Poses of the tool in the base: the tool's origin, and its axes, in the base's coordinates. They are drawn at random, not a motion.
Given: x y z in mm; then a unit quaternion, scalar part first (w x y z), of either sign.
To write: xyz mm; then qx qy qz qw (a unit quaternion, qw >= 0). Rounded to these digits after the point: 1 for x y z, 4 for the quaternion.
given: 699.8 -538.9 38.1 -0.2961 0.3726 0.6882 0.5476
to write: 699.8 -538.9 38.1 -0.3726 -0.6882 -0.5476 0.2961
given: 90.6 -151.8 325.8 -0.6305 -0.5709 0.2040 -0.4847
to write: 90.6 -151.8 325.8 0.5709 -0.2040 0.4847 0.6305
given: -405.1 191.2 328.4 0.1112 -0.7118 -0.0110 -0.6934
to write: -405.1 191.2 328.4 -0.7118 -0.0110 -0.6934 0.1112
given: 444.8 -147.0 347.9 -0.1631 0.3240 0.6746 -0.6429
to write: 444.8 -147.0 347.9 -0.3240 -0.6746 0.6429 0.1631
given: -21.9 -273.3 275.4 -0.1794 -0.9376 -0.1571 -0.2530
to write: -21.9 -273.3 275.4 0.9376 0.1571 0.2530 0.1794
